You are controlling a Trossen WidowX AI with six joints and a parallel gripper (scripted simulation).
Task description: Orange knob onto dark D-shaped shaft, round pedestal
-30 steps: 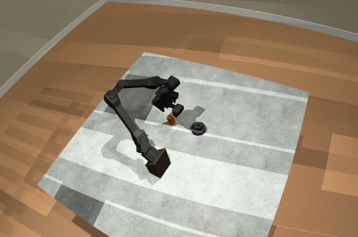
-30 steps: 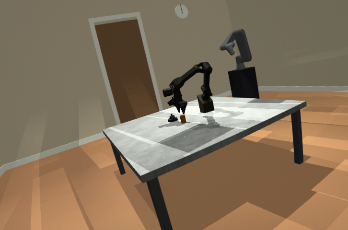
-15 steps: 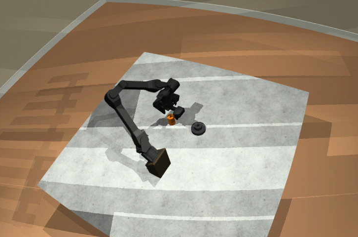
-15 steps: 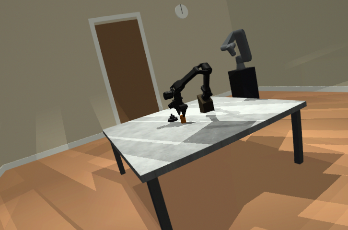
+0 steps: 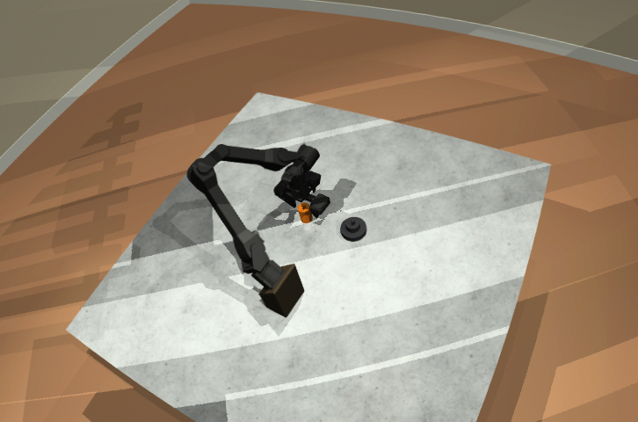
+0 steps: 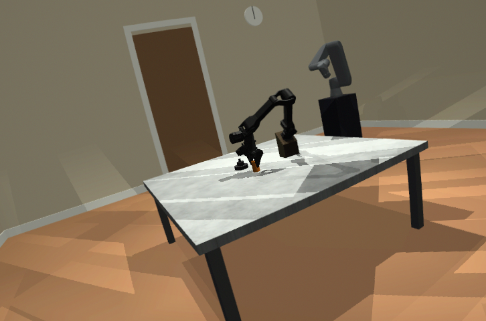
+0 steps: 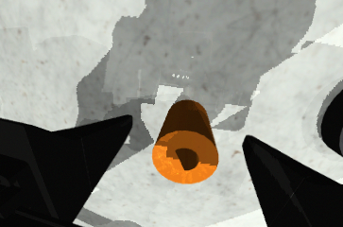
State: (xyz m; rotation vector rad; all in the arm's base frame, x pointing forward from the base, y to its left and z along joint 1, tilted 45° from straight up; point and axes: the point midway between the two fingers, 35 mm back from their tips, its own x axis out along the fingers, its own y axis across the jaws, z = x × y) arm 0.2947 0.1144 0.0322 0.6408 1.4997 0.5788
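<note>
The orange knob lies right at my gripper tip. The rest, counted from my gripper tip: pedestal (20 mm ahead, 170 mm to the right).
</note>
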